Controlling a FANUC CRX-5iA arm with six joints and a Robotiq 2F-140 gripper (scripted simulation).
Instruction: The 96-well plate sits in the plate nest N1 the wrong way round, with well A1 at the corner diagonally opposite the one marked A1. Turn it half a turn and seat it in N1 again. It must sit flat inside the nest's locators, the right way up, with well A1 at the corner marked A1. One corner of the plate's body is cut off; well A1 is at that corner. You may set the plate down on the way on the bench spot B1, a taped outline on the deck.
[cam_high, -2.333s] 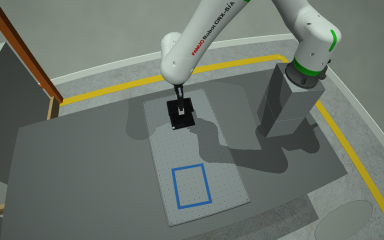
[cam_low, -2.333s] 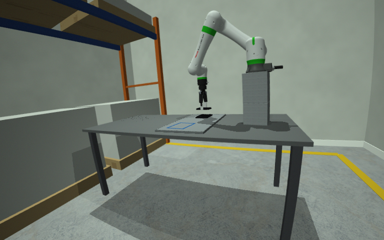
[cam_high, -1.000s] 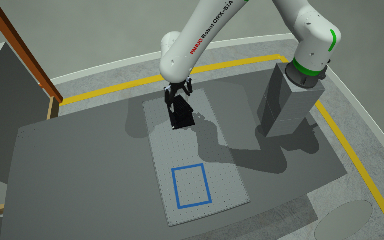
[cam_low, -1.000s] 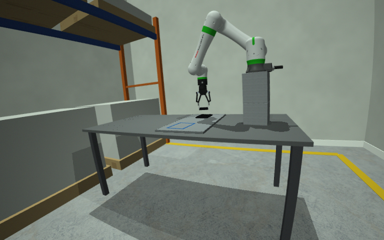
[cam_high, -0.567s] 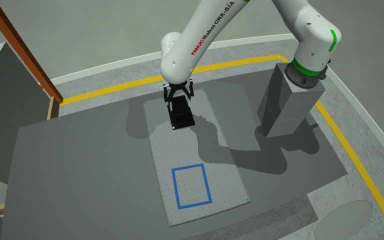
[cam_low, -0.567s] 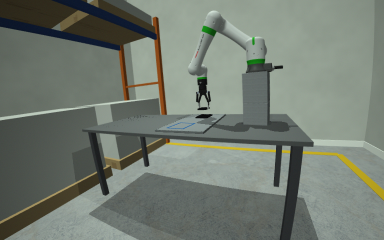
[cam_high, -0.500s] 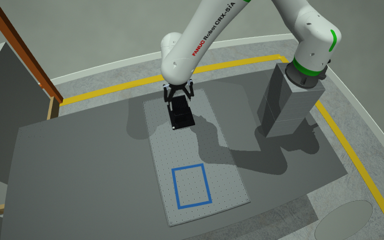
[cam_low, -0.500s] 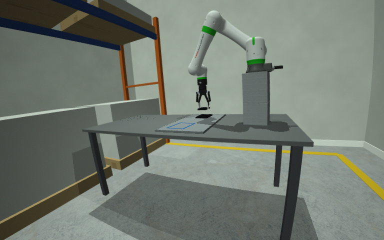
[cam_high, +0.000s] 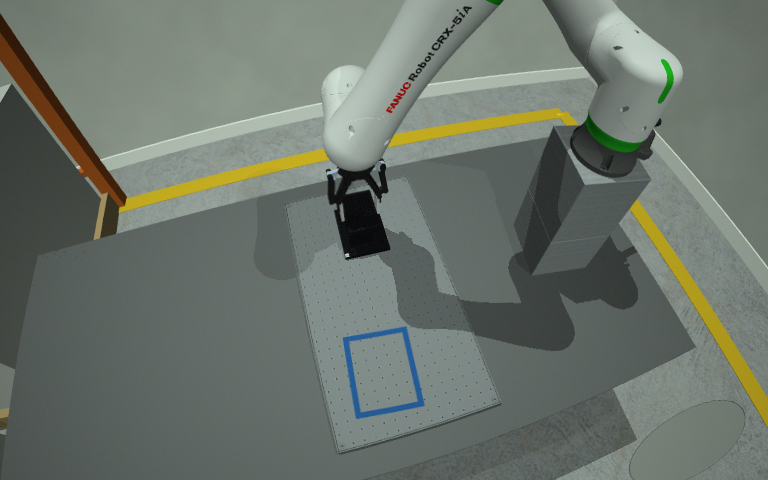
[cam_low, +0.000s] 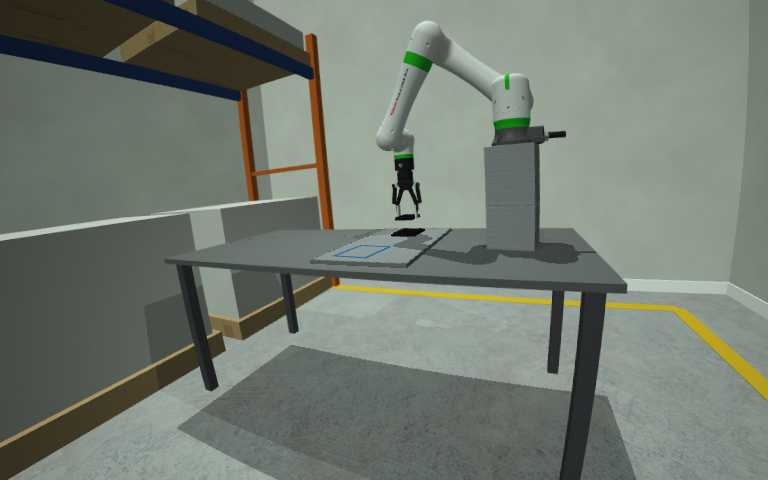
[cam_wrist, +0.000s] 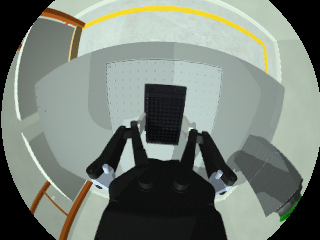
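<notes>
Right now the black 96-well plate is 20 mm below my hand. From my hand the other things lie so: black plate nest N1: 100 mm below; white A1 mark: 90 mm below, 70 mm to the left, 60 mm ahead.
</notes>
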